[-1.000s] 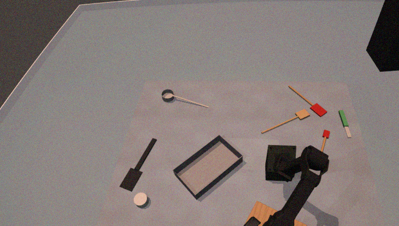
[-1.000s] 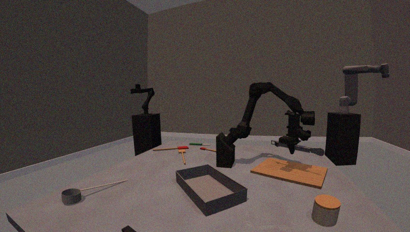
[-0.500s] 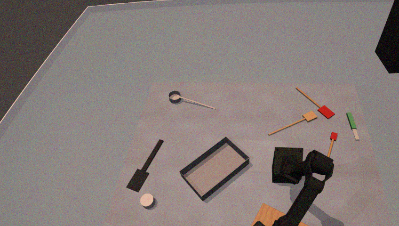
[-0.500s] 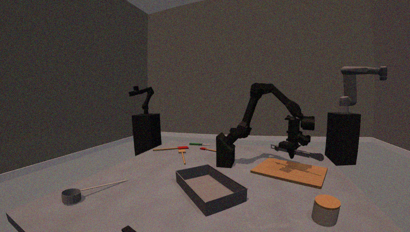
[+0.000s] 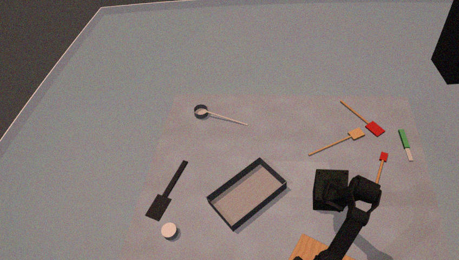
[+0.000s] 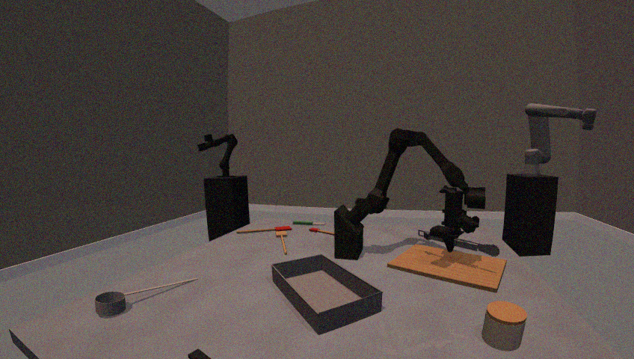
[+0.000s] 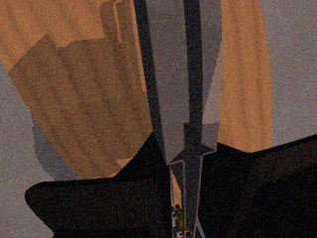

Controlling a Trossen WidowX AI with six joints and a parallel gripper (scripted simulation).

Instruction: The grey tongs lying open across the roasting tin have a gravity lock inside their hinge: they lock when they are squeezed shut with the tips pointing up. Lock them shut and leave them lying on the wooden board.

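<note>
The wooden board lies 50 mm below my gripper tip. The rest, counted from my gripper tip: white disc 550 mm ahead, 250 mm to the right, 40 mm below; dark roasting tin 220 mm ahead, 410 mm to the right, 20 mm below; lidded jar 390 mm ahead, 10 mm to the left, 20 mm below.
</note>
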